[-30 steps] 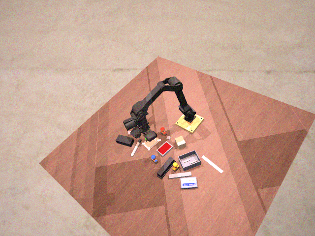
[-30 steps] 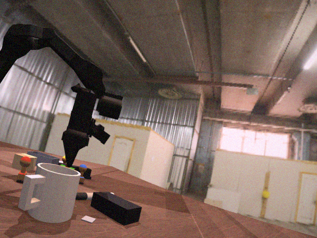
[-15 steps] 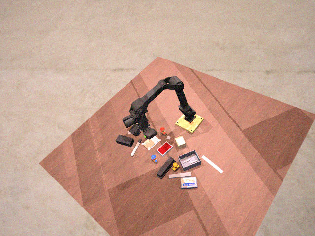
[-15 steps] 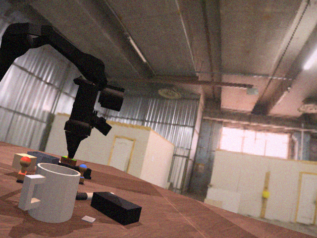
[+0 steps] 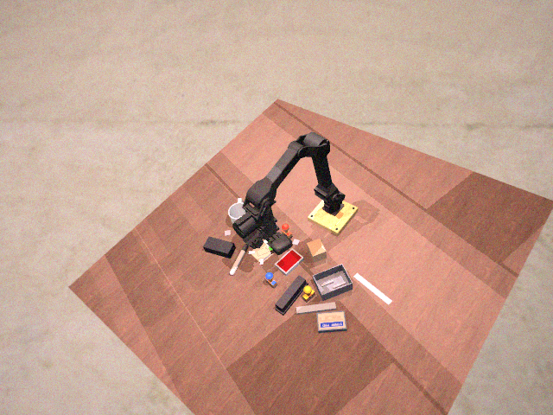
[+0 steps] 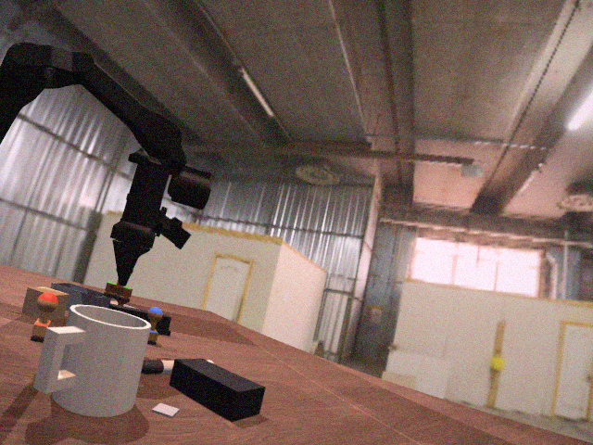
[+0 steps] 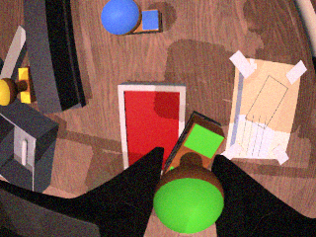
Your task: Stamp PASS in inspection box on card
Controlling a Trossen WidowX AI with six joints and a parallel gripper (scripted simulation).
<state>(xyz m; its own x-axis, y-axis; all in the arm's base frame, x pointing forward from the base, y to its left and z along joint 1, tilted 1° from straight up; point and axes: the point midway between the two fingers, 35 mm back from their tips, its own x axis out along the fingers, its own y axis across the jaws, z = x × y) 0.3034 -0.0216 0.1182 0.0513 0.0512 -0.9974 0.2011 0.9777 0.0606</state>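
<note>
Right now my gripper tip is 110 mm past the tan cube, 90 mm to the right of it and 80 mm above it. From my gripper tip the other things lie so: green-knobbed stamp 10 mm below; then red ink pad 90 mm below, 40 mm to the left, 20 mm behind; then blue-knobbed stamp 80 mm below, 80 mm ahead, 40 mm to the left.
</note>
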